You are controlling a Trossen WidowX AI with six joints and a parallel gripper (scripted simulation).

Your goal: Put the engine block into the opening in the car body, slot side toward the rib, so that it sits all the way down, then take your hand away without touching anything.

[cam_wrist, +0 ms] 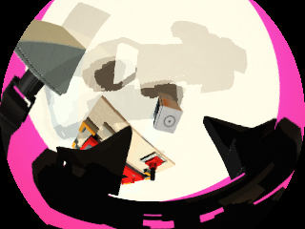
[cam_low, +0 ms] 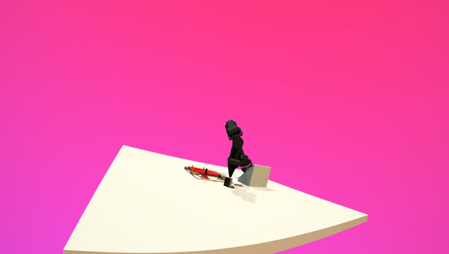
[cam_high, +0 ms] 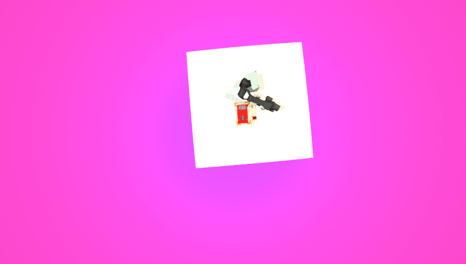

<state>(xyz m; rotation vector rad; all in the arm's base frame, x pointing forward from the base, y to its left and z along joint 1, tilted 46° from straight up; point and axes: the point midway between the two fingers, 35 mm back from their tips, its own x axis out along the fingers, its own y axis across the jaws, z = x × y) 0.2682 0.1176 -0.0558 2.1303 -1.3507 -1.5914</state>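
Now: gripper tip 1 cm to the left of the grey engine block and 3 cm above it.
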